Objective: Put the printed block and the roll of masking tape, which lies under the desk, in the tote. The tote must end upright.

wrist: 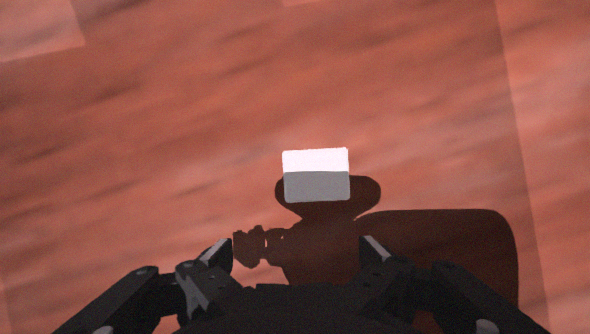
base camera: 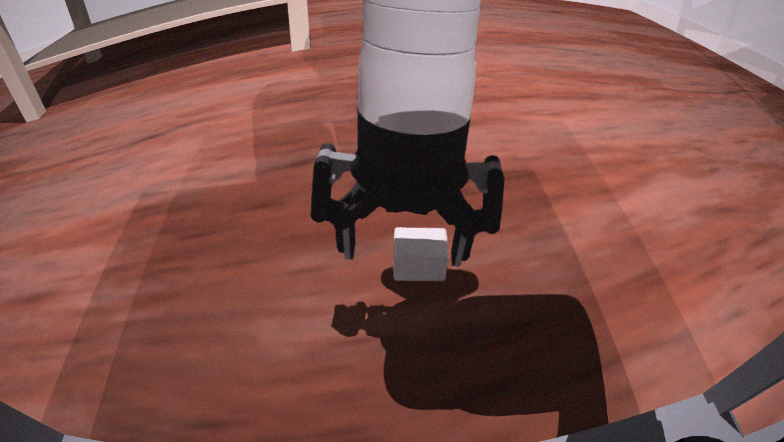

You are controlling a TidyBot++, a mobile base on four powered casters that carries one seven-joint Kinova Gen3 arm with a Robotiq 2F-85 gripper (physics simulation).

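Frame: origin at the arm's base, x up, y back, z right, level; millimetres.
Where they show: gripper, fingertip midpoint: (wrist: 295,251) (base camera: 402,256).
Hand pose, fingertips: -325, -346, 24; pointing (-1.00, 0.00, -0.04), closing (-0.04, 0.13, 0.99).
Note:
After its pixels a point has its place, as x, y, z.
The printed block (base camera: 420,258) {-359, -372, 44} (wrist: 316,176) {-357, -392, 47}, white with a grey shaded side, is on the red-brown wood floor. My gripper (base camera: 403,261) {-325, -346, 24} (wrist: 295,251) {-325, -346, 24} is open, with nothing held between its fingers. It points down above the floor. In the base camera view the block shows between the two fingertips, closer to the right one. In the wrist view the block lies beyond the fingertips, roughly centred between them, so it is apart from both fingers. The roll of masking tape and the tote do not show in either view.
Part of a pale wooden piece of furniture (base camera: 299,27) {-328, -1123, -167} with legs and a long board stands at the back left; I cannot tell if it is the desk. Pale walls rise at the back left and right. The arm's dark shadow falls across the floor around the block.

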